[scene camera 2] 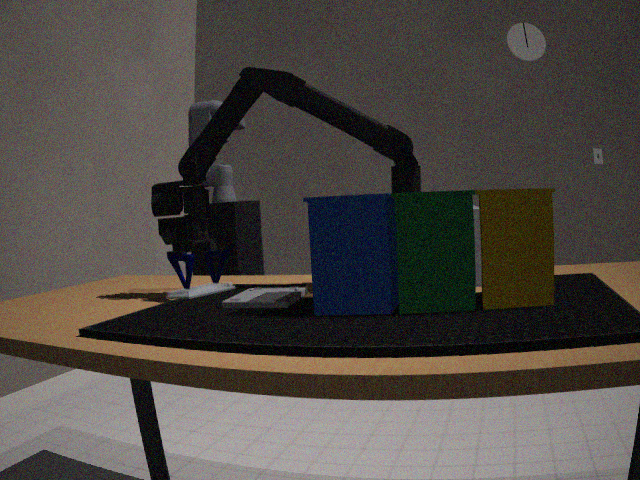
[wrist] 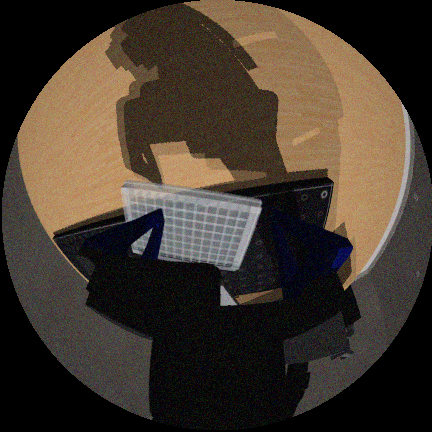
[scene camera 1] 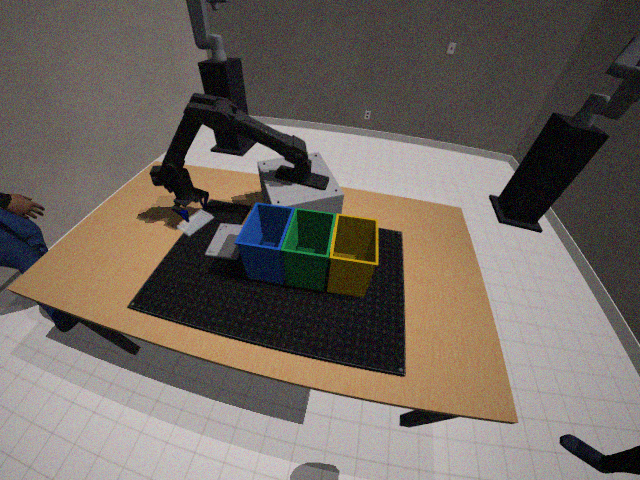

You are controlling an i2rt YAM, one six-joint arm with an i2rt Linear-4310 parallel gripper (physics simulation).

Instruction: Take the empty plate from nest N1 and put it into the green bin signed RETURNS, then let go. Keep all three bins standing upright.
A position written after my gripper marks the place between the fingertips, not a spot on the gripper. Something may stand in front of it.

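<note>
I can see my gripper (scene camera 2: 201,286), and you'd find the gripper in the wrist view (wrist: 216,214) as well. There's a gridded plate (wrist: 200,225), and there's also a grey nest (scene camera 1: 222,244).
</note>
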